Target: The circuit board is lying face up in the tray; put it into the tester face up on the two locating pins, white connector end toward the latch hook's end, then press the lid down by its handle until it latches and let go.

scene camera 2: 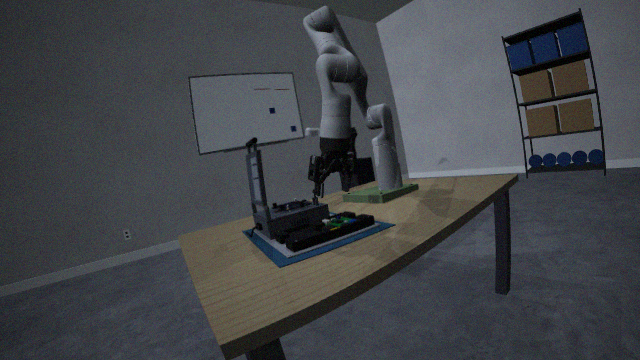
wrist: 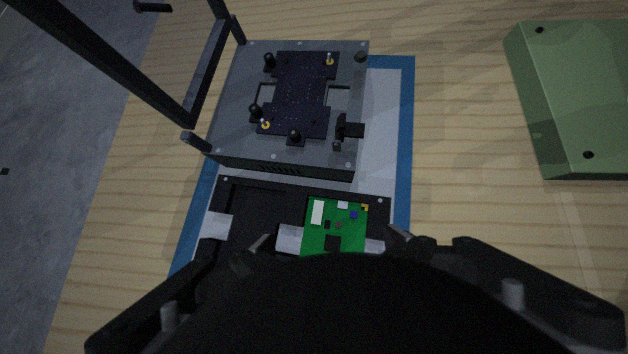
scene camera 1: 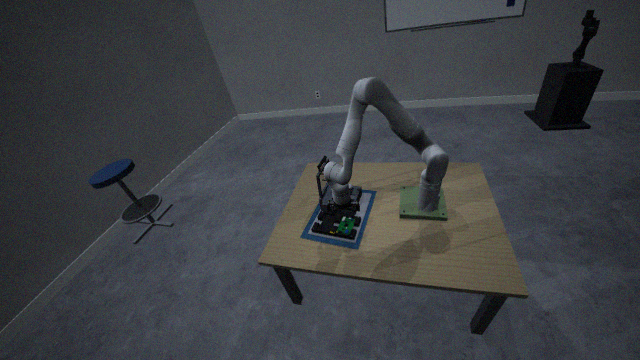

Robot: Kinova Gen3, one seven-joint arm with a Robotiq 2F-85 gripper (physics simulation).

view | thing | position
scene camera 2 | gripper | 332, 194
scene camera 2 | lid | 253, 160
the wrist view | gripper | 328, 241
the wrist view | green circuit board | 331, 225
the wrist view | lid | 168, 61
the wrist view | locating pins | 296, 111
